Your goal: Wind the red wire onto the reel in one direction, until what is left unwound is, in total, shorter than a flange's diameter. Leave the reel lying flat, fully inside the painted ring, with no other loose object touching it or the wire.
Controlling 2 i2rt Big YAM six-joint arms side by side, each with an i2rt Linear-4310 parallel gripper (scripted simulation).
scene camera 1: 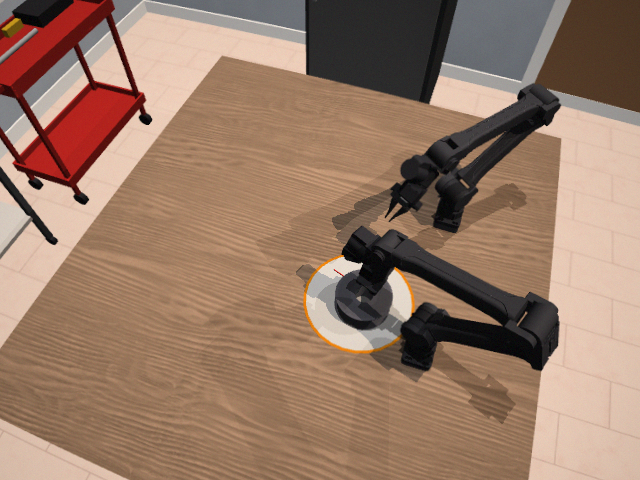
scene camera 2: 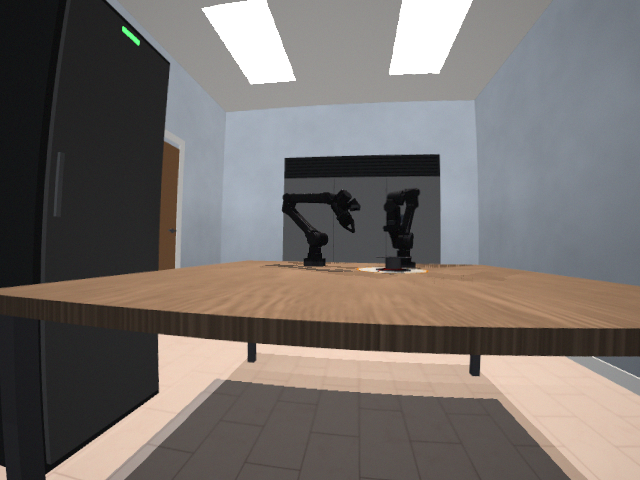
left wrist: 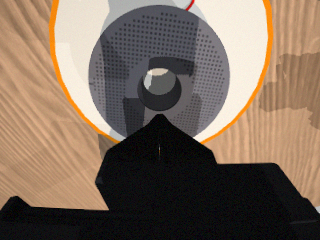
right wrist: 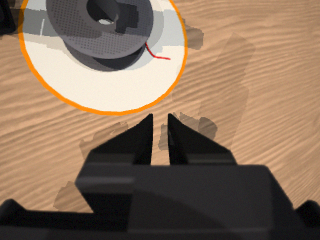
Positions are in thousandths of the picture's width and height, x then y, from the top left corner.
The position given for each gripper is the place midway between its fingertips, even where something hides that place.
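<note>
Left gripper (left wrist: 498, 498) and right gripper (right wrist: 502, 498) both visible. Also visible: a dark grey reel (scene camera 1: 543, 605); the left wrist view shows the reel (left wrist: 414, 190) too.
</note>
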